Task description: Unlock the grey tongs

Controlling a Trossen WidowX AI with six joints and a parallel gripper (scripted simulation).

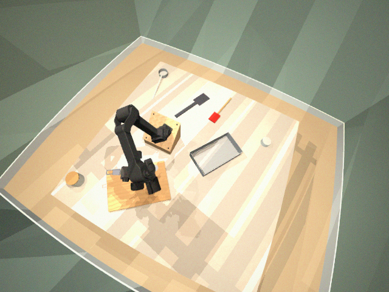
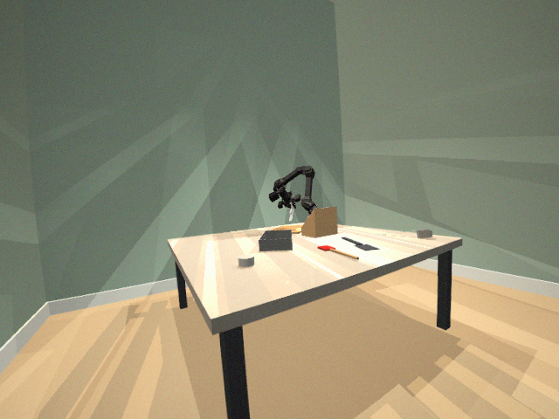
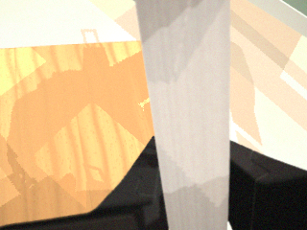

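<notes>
Now: the wooden board 160 mm below my gripper tip, 40 mm ahead of it and 30 mm to the right of it. Also, from my gripper tip: black spatula 670 mm to the left, 160 mm below, 20 mm behind; then roasting tin 410 mm to the left, 320 mm ahead, 140 mm below; then cork cylinder 280 mm behind, 220 mm to the right, 130 mm below.
</notes>
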